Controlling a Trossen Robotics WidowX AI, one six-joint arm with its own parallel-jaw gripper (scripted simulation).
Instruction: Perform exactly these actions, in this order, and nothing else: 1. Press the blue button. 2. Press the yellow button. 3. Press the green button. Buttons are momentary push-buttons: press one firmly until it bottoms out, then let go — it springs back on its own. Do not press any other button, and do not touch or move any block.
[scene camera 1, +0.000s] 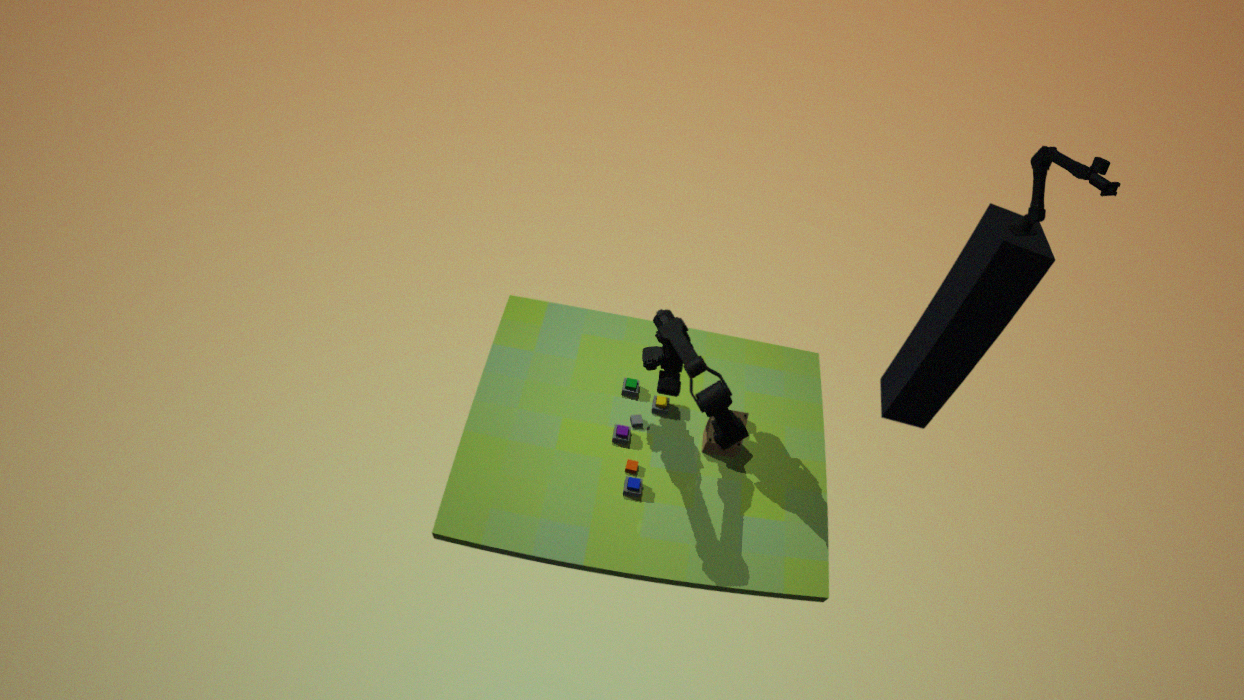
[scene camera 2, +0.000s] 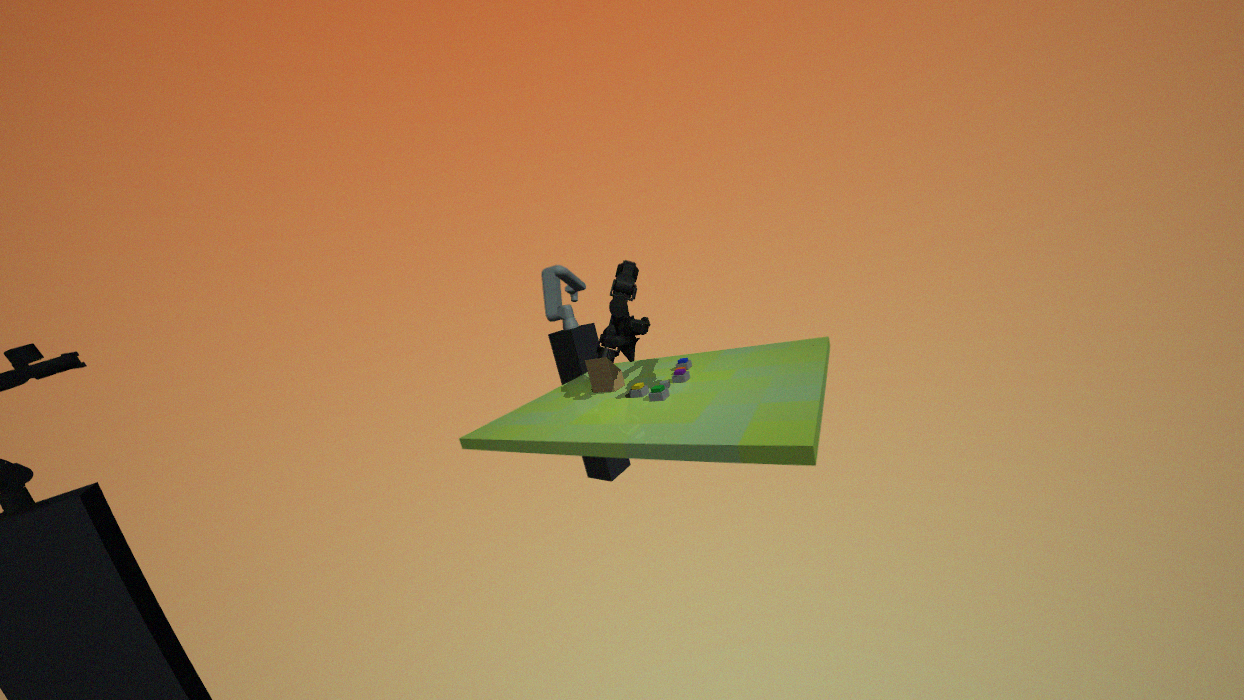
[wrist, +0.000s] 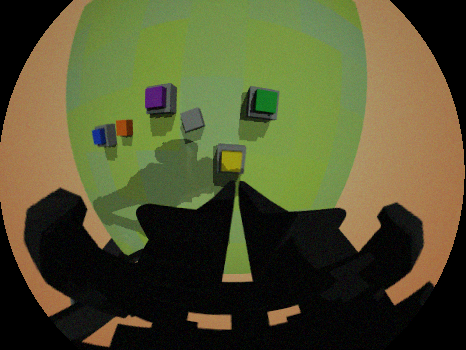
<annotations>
My gripper shows in scene camera 1 (665, 383), in scene camera 2 and in the wrist view. One and the same spot on my gripper: (wrist: 186, 249) is (scene camera 2: 633, 338).
</annotations>
